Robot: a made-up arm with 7 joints. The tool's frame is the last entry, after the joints.
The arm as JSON. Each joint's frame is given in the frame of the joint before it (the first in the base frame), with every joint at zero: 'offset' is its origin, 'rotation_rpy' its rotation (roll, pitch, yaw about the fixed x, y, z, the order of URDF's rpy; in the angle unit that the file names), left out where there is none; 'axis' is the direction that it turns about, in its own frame. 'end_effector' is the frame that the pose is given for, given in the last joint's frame.
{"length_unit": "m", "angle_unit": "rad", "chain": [
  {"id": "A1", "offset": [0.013, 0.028, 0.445], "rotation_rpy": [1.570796, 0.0, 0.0], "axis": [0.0, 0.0, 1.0]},
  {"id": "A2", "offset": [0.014, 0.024, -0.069], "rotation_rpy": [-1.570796, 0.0, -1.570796], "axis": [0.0, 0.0, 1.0]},
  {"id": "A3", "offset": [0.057, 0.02, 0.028], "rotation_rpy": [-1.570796, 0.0, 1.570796], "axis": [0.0, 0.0, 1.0]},
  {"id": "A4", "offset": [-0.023, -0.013, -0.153], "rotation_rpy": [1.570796, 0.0, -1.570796], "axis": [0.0, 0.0, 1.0]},
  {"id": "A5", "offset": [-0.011, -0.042, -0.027], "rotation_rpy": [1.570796, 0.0, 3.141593], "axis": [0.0, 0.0, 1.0]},
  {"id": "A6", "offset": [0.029, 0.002, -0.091], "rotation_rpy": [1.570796, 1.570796, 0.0], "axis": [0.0, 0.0, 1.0]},
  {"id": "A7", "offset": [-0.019, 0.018, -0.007], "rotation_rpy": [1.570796, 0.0, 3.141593], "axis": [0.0, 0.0, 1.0]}
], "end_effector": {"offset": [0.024, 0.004, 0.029], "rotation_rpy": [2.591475, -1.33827, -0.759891]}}
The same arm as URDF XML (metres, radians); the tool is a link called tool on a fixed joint. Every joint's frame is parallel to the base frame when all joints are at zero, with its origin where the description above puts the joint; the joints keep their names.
<robot name="arm">
  <joint name="A1" type="continuous">
    <parent link="base"/>
    <child link="link1"/>
    <origin xyz="0.0130 0.0280 0.4450" rpy="0.0000 0.0000 0.0000"/>
    <axis xyz="0 -1 0"/>
  </joint>
  <joint name="A2" type="continuous">
    <parent link="link1"/>
    <child link="link2"/>
    <origin xyz="0.0140 0.0690 0.0240" rpy="0.0000 0.0000 0.0000"/>
    <axis xyz="1 0 0"/>
  </joint>
  <joint name="A3" type="continuous">
    <parent link="link2"/>
    <child link="link3"/>
    <origin xyz="0.0280 0.0200 -0.0570" rpy="0.0000 0.0000 0.0000"/>
    <axis xyz="0 0 1"/>
  </joint>
  <joint name="A4" type="continuous">
    <parent link="link3"/>
    <child link="link4"/>
    <origin xyz="0.0130 -0.0230 -0.1530" rpy="0.0000 0.0000 0.0000"/>
    <axis xyz="0 -1 0"/>
  </joint>
  <joint name="A5" type="continuous">
    <parent link="link4"/>
    <child link="link5"/>
    <origin xyz="-0.0110 0.0270 -0.0420" rpy="0.0000 0.0000 0.0000"/>
    <axis xyz="0 0 1"/>
  </joint>
  <joint name="A6" type="continuous">
    <parent link="link5"/>
    <child link="link6"/>
    <origin xyz="-0.0290 -0.0020 -0.0910" rpy="0.0000 0.0000 0.0000"/>
    <axis xyz="0 1 0"/>
  </joint>
  <joint name="A7" type="continuous">
    <parent link="link6"/>
    <child link="link7"/>
    <origin xyz="-0.0180 -0.0070 0.0190" rpy="0.0000 0.0000 0.0000"/>
    <axis xyz="-1 0 0"/>
  </joint>
  <joint name="tool_joint" type="fixed">
    <parent link="link7"/>
    <child link="tool"/>
    <origin xyz="-0.0290 0.0040 0.0240" rpy="-1.3236 -0.1678 -2.9799"/>
  </joint>
  <link name="base"/>
  <link name="link1"/>
  <link name="link2"/>
  <link name="link3"/>
  <link name="link4"/>
  <link name="link5"/>
  <link name="link6"/>
  <link name="link7"/>
  <link name="tool"/>
</robot>

